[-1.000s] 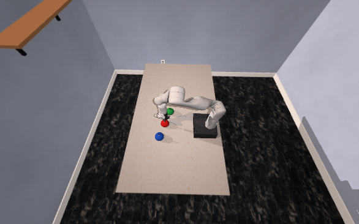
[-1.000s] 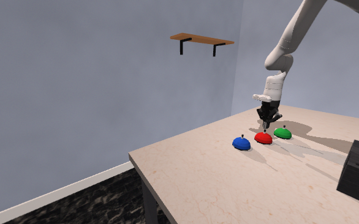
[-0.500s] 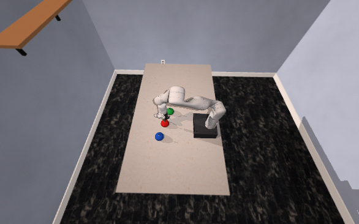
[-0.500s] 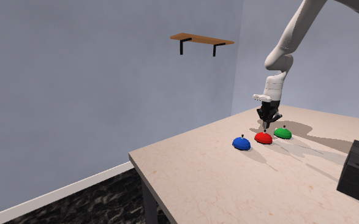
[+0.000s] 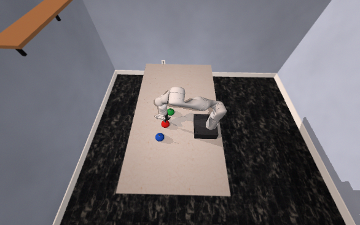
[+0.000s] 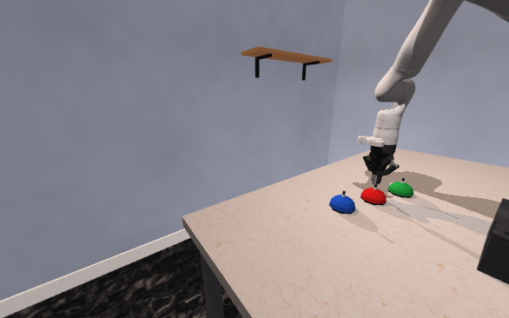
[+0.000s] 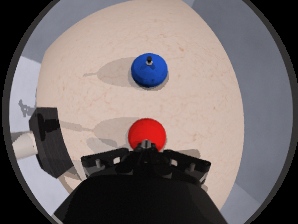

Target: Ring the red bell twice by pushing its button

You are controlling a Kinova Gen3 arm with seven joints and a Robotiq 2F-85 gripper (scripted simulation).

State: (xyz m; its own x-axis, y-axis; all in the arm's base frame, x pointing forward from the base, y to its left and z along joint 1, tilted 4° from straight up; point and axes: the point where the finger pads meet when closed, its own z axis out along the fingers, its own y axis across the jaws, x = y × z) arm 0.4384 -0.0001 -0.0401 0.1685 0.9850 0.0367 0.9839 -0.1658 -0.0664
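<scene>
Right now the red bell is 5 cm below my hand. Round my hand: blue bell (2 cm ahead, 15 cm to the left, 5 cm below); green bell (3 cm behind, 15 cm to the right, 5 cm below).
</scene>
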